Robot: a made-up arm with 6 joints. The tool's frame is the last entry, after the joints.
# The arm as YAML. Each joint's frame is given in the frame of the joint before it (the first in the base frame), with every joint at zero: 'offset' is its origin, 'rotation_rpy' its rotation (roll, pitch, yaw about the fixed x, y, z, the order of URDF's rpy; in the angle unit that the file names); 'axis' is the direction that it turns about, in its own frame. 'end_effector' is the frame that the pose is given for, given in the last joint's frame.
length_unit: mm
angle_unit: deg
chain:
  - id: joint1
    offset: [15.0, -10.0, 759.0]
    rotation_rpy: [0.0, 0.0, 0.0]
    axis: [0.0, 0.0, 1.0]
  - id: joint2
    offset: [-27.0, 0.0, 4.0]
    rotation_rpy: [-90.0, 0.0, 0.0]
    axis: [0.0, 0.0, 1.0]
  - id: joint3
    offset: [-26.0, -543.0, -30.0]
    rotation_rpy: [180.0, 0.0, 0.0]
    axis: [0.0, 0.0, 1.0]
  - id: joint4
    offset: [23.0, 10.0, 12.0]
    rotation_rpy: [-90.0, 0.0, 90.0]
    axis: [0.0, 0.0, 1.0]
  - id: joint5
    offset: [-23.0, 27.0, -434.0]
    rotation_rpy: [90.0, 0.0, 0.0]
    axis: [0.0, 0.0, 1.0]
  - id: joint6
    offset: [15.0, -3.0, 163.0]
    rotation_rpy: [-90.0, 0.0, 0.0]
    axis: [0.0, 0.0, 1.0]
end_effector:
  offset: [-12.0, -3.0, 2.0]
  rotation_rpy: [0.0, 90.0, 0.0]
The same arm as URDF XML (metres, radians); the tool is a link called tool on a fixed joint. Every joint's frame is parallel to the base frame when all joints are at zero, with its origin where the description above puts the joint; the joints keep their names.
<robot name="arm">
<link name="base"/>
<link name="link1"/>
<link name="link2"/>
<link name="link3"/>
<link name="link4"/>
<link name="link5"/>
<link name="link6"/>
<link name="tool"/>
<joint name="joint1" type="continuous"><parent link="base"/><child link="link1"/><origin xyz="0.0150 -0.0100 0.7590" rpy="0.0000 0.0000 0.0000"/><axis xyz="0 0 1"/></joint>
<joint name="joint2" type="continuous"><parent link="link1"/><child link="link2"/><origin xyz="-0.0270 0.0000 0.0040" rpy="0.0000 0.0000 0.0000"/><axis xyz="0 1 0"/></joint>
<joint name="joint3" type="continuous"><parent link="link2"/><child link="link3"/><origin xyz="-0.0260 -0.0300 0.5430" rpy="0.0000 0.0000 0.0000"/><axis xyz="0 -1 0"/></joint>
<joint name="joint4" type="continuous"><parent link="link3"/><child link="link4"/><origin xyz="0.0230 -0.0120 0.0100" rpy="0.0000 0.0000 0.0000"/><axis xyz="-1 0 0"/></joint>
<joint name="joint5" type="continuous"><parent link="link4"/><child link="link5"/><origin xyz="0.4340 0.0270 -0.0230" rpy="0.0000 0.0000 0.0000"/><axis xyz="0 -1 0"/></joint>
<joint name="joint6" type="continuous"><parent link="link5"/><child link="link6"/><origin xyz="0.0030 -0.1630 0.0150" rpy="0.0000 0.0000 0.0000"/><axis xyz="-1 0 0"/></joint>
<joint name="tool_joint" type="fixed"><parent link="link6"/><child link="tool"/><origin xyz="-0.0020 -0.0030 -0.0120" rpy="0.0000 0.0000 0.0000"/></joint>
</robot>

